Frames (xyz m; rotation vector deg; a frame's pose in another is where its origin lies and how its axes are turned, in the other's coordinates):
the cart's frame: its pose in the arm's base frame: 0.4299 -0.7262 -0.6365 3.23 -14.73 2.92
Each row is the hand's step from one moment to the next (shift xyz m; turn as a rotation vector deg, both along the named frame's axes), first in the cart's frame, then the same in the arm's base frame.
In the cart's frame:
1: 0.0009 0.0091 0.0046 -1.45 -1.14 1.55
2: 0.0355 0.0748 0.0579 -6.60 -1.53 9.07
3: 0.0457 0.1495 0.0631 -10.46 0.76 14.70
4: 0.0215 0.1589 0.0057 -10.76 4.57 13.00
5: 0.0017 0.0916 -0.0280 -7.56 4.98 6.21
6: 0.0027 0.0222 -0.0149 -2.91 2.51 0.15
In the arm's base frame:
1: -0.0008 0.0088 0.0051 -1.73 -1.30 1.07
2: 0.0154 0.0725 0.0687 -8.58 -2.37 7.00
3: 0.0196 0.1471 0.0800 -13.86 -0.61 11.56
4: 0.0102 0.1590 0.0188 -13.94 3.28 10.03
5: 0.0034 0.0932 -0.0221 -9.16 4.25 4.31
6: 0.0051 0.0232 -0.0126 -2.99 2.37 -0.48

